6 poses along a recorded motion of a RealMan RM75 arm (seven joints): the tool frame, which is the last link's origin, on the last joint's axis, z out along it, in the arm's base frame.
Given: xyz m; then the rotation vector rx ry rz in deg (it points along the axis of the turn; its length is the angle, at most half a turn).
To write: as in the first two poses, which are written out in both.
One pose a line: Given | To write
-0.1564, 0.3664, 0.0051, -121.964, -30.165, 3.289 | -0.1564, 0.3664, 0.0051, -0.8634, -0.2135, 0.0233, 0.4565
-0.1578, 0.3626, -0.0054, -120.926, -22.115, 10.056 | -0.1578, 0.3626, -0.0054, -0.8630, -0.1578, 0.0718, 0.4745
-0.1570, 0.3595, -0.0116, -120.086, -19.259, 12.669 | -0.1570, 0.3595, -0.0116, -0.8601, -0.1379, 0.0907, 0.4827
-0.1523, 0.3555, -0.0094, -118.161, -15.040, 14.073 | -0.1523, 0.3555, -0.0094, -0.8529, -0.1086, 0.1016, 0.5004
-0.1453, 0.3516, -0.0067, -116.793, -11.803, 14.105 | -0.1453, 0.3516, -0.0067, -0.8478, -0.0857, 0.1024, 0.5133
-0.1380, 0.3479, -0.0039, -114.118, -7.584, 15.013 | -0.1380, 0.3479, -0.0039, -0.8360, -0.0556, 0.1100, 0.5347
